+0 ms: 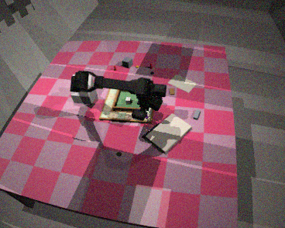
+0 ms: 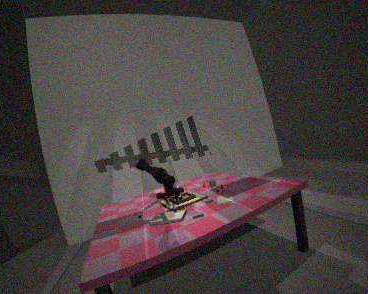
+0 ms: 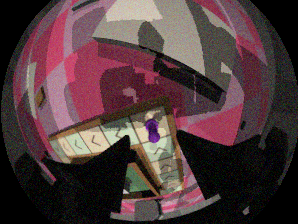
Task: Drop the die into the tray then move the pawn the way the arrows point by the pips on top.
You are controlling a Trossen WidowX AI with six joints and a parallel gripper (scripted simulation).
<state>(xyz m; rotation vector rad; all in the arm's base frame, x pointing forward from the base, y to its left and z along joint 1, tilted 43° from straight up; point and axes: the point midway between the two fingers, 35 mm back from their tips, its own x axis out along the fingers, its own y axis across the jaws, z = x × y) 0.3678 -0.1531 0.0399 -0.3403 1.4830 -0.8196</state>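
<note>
Right now my gripper tip is 10 mm short of the purple pawn. Round my gripper tip: green dice tray: 120 mm to the left, 100 mm behind, 20 mm below; then orange block: 210 mm to the left, 130 mm ahead, 30 mm below; then orange piece: 440 mm to the left, 100 mm behind, 30 mm below.
</note>
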